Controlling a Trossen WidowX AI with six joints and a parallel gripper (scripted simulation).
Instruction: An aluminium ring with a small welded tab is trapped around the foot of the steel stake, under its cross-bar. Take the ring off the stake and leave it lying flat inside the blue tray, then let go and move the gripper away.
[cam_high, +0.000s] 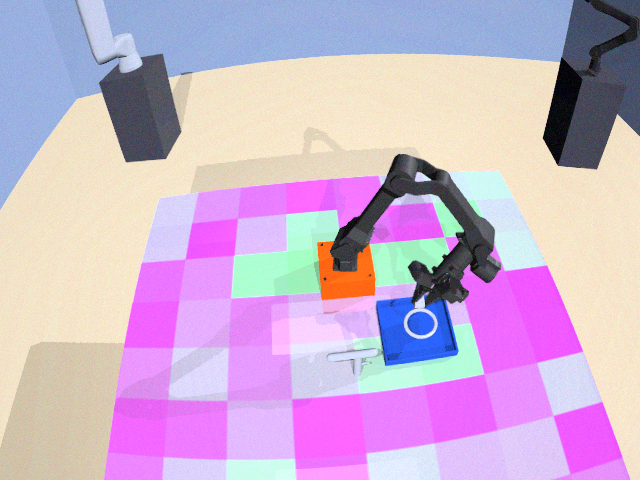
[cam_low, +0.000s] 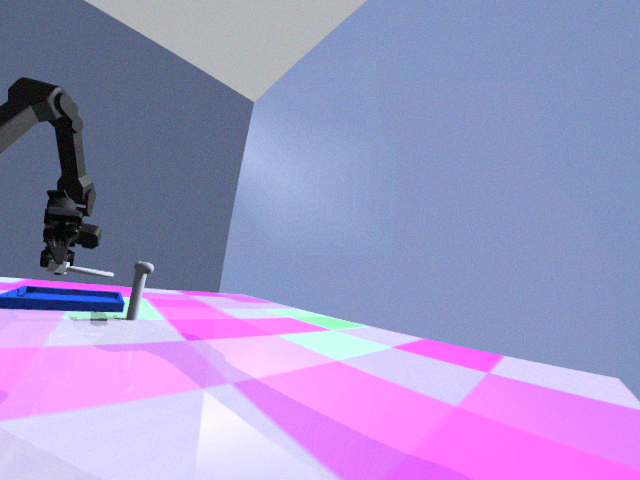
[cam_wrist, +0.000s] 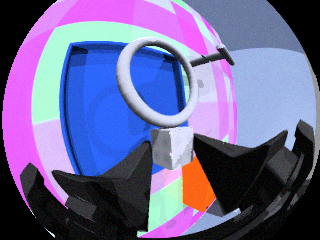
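My gripper tip is now 3 cm short of the blue tray and 6 cm above it. Also, from my gripper tip: aluminium ring: 5 cm ahead, 1 cm to the left.
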